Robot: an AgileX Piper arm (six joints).
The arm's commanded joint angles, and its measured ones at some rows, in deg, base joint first. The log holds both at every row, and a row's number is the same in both.
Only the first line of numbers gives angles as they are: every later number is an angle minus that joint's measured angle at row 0.
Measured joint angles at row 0:
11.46, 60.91, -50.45, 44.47, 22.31, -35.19
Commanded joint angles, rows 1 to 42:
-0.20, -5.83, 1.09, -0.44, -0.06, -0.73
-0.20, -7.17, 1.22, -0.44, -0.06, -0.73
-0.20, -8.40, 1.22, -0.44, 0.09, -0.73
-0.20, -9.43, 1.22, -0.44, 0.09, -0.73
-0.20, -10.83, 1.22, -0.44, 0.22, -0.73
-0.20, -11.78, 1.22, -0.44, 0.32, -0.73
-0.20, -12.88, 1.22, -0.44, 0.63, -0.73
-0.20, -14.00, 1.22, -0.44, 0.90, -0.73
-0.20, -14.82, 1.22, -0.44, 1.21, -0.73
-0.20, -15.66, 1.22, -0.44, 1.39, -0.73
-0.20, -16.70, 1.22, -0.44, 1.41, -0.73
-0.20, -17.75, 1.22, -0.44, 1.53, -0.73
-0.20, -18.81, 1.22, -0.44, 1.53, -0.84
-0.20, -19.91, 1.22, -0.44, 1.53, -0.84
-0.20, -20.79, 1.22, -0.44, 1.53, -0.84
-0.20, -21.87, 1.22, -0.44, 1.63, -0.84
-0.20, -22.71, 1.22, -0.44, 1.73, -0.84
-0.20, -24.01, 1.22, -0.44, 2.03, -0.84
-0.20, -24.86, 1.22, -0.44, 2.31, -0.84
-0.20, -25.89, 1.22, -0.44, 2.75, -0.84
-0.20, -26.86, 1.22, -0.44, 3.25, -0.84
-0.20, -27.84, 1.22, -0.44, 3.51, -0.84
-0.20, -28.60, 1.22, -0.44, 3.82, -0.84
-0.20, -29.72, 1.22, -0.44, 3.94, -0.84
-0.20, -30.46, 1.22, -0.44, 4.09, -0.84
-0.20, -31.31, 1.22, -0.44, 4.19, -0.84
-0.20, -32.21, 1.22, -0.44, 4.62, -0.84
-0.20, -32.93, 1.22, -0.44, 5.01, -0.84
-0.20, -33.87, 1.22, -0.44, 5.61, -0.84
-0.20, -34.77, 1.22, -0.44, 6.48, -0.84
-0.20, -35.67, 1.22, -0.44, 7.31, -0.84
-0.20, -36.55, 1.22, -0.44, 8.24, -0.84
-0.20, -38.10, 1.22, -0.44, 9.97, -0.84
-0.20, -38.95, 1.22, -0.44, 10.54, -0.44
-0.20, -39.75, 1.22, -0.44, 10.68, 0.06
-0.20, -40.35, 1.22, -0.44, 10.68, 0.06
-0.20, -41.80, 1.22, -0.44, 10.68, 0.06
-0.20, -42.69, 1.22, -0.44, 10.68, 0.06
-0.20, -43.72, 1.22, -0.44, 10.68, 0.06
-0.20, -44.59, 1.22, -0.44, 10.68, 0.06
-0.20, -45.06, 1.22, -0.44, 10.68, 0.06
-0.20, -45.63, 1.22, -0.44, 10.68, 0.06
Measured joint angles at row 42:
0.00, -43.61, 1.07, -0.10, 10.19, -0.18
